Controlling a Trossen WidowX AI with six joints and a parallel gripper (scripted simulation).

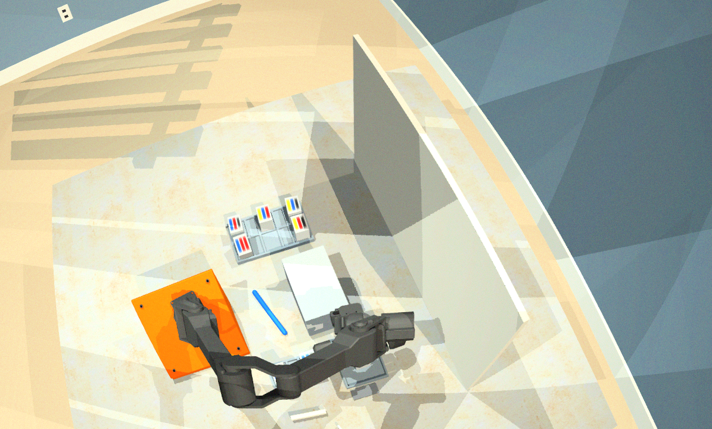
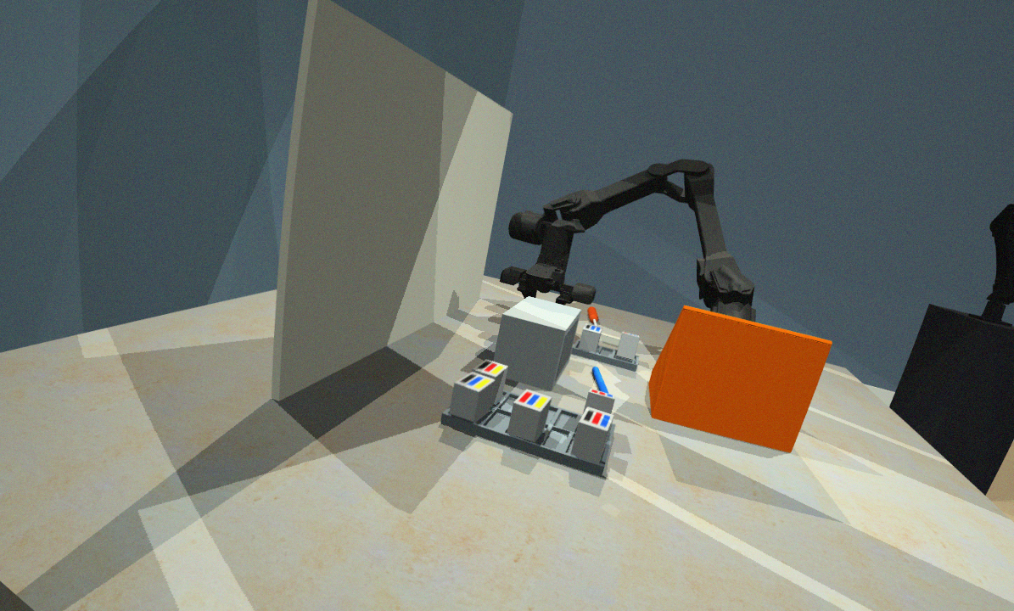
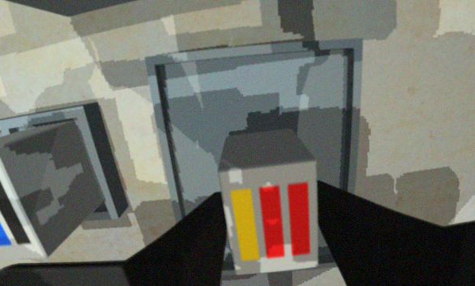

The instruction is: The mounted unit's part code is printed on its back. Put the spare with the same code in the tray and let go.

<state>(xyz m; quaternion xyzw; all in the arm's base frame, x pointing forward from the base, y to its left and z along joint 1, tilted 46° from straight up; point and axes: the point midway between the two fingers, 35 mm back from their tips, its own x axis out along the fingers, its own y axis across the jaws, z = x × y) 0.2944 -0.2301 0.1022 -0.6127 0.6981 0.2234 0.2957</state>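
Right now my gripper tip is 1 cm below the grey spare block. Round my gripper tip: grey mounted unit: 1 cm behind, 19 cm to the left, 3 cm above; then rack: 14 cm behind, 4 cm to the left, 2 cm below; then shallow pale tray: 2 cm below.
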